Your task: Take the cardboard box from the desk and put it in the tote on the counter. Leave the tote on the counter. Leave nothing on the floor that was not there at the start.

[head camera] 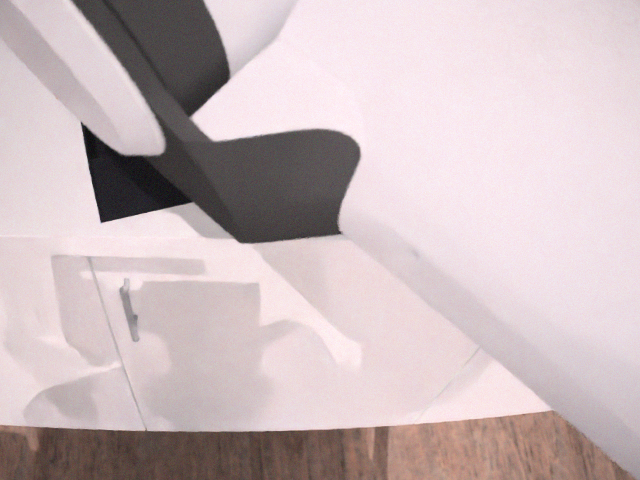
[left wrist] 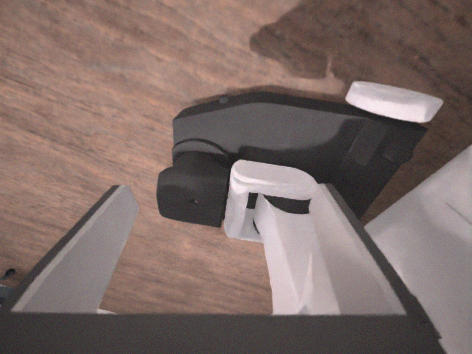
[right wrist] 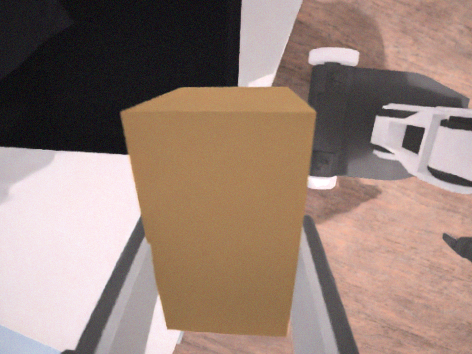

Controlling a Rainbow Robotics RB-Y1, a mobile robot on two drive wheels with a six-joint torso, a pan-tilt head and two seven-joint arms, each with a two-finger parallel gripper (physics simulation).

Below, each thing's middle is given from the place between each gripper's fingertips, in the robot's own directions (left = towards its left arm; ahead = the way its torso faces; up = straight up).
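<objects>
From my left hand, the tan cardboard box (right wrist: 221, 173) is 40 cm to the right, 59 cm ahead and 61 cm above, while the black tote (head camera: 124, 185) is 49 cm to the right, 76 cm ahead and 39 cm above.
My right hand is 10 mm to the left of the tan cardboard box, and going by their middles, that box is the nearest to my right hand of the things named here. The black tote, counted from my right hand, is 100 mm to the right, 170 mm ahead and 220 mm below. By its middle, the tote is nearer to my right hand than to my left hand.
</objects>
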